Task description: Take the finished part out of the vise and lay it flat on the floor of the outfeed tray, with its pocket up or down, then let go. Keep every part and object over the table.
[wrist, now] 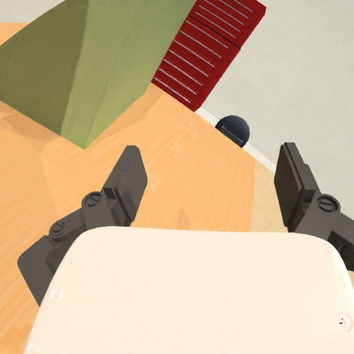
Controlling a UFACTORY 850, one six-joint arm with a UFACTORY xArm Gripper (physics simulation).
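Note:
My gripper (208, 161) is open, with its two dark fingers wide apart and no object between them. The finger tips are over the wooden table top (175, 165) and its right edge. The vise, the finished part and the outfeed tray cannot be made out in the wrist view.
A large olive-green angular body (107, 75) is at the upper left. A red block with pale ribs (200, 62) adjoins it at the top. A dark round object (233, 131) is at the table's pale edge. Grey floor shows at the right.

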